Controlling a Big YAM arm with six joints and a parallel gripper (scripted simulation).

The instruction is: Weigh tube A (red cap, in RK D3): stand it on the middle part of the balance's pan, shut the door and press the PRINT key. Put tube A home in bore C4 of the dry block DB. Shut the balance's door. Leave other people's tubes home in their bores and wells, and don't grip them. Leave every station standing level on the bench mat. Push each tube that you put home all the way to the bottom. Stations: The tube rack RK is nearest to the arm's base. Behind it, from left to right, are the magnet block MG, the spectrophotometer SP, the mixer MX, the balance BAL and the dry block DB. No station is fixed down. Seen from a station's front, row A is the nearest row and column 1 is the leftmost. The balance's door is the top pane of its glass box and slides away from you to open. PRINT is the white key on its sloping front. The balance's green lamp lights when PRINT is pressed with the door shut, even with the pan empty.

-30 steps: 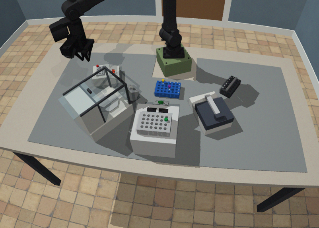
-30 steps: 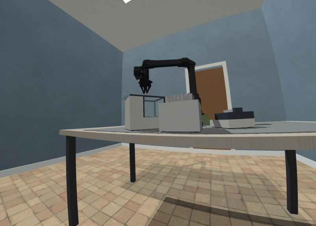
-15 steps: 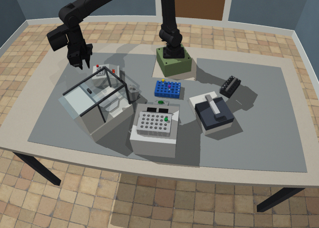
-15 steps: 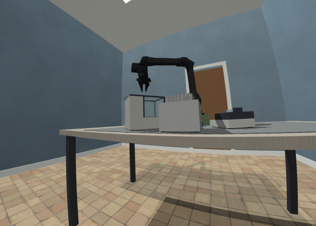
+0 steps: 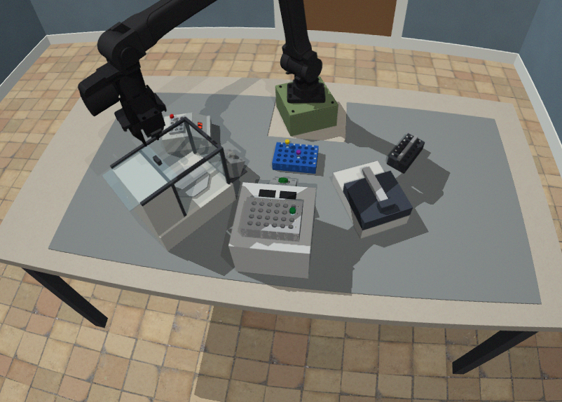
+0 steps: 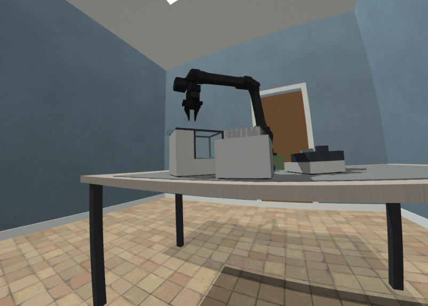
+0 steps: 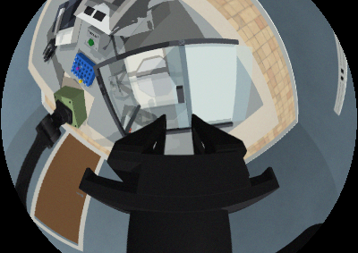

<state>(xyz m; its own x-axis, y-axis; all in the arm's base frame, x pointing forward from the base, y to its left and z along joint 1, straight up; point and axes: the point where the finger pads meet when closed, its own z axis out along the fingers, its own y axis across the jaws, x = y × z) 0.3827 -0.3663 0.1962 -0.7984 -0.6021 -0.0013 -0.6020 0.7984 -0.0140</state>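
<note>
Right now my hand is 3 cm short of the balance door, 2 cm to the left of it and 7 cm above it. Round my hand: blue tube rack RK: 18 cm behind, 33 cm to the left, 27 cm below; then grey well block: 13 cm ahead, 28 cm to the left, 13 cm below; then spectrophotometer SP: 1 cm behind, 53 cm to the left, 21 cm below.
</note>
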